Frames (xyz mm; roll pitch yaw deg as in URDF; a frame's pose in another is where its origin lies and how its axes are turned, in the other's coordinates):
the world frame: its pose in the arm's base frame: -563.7 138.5 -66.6 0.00 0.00 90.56
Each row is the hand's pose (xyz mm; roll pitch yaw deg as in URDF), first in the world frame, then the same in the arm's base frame.
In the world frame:
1: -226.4 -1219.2 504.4 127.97 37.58 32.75
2: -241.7 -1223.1 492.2 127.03 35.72 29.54
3: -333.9 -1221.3 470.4 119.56 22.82 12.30
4: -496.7 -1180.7 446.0 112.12 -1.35 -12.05
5: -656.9 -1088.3 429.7 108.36 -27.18 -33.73
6: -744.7 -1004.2 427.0 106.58 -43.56 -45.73
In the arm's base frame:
1: 657.7 -76.0 437.8 127.97 37.58 123.31
2: 661.7 -91.2 425.6 127.03 35.72 120.10
3: 660.8 -183.4 403.8 119.56 22.82 102.86
4: 621.8 -346.6 379.4 112.12 -1.35 78.51
5: 531.0 -507.7 363.1 108.36 -27.18 56.83
6: 447.7 -596.3 360.4 106.58 -43.56 44.83

